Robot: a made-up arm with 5 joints. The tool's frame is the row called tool.
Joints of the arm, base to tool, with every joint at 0 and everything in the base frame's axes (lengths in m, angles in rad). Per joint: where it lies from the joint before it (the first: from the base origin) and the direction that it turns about. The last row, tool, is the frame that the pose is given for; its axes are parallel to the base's.
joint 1: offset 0.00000 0.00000 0.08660 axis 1 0 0
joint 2: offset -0.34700 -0.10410 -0.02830 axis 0 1 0
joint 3: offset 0.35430 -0.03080 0.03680 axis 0 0 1
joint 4: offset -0.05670 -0.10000 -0.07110 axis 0 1 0
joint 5: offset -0.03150 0.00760 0.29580 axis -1 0 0
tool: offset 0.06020 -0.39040 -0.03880
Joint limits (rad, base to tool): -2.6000..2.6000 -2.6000..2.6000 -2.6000..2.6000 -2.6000..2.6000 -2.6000..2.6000
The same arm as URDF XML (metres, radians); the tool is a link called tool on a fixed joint. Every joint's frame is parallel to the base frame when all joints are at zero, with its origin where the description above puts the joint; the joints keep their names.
<robot name="arm">
<link name="base"/>
<link name="link1"/>
<link name="link2"/>
<link name="link3"/>
<link name="link4"/>
<link name="link5"/>
<link name="tool"/>
<joint name="joint 1" type="revolute"><parent link="base"/><child link="link1"/><origin xyz="0 0 0.0866"/><axis xyz="1 0 0"/><limit lower="-2.6" upper="2.6"/></joint>
<joint name="joint 2" type="revolute"><parent link="link1"/><child link="link2"/><origin xyz="-0.347 -0.1041 -0.0283"/><axis xyz="0 1 0"/><limit lower="-2.6" upper="2.6"/></joint>
<joint name="joint 3" type="revolute"><parent link="link2"/><child link="link3"/><origin xyz="0.3543 -0.0308 0.0368"/><axis xyz="0 0 1"/><limit lower="-2.6" upper="2.6"/></joint>
<joint name="joint 4" type="revolute"><parent link="link3"/><child link="link4"/><origin xyz="-0.0567 -0.1 -0.0711"/><axis xyz="0 1 0"/><limit lower="-2.6" upper="2.6"/></joint>
<joint name="joint 5" type="revolute"><parent link="link4"/><child link="link5"/><origin xyz="-0.0315 0.0076 0.2958"/><axis xyz="-1 0 0"/><limit lower="-2.6" upper="2.6"/></joint>
<joint name="tool_fixed" type="fixed"><parent link="link5"/><child link="tool"/><origin xyz="0.0602 -0.3904 -0.0388"/></joint>
</robot>

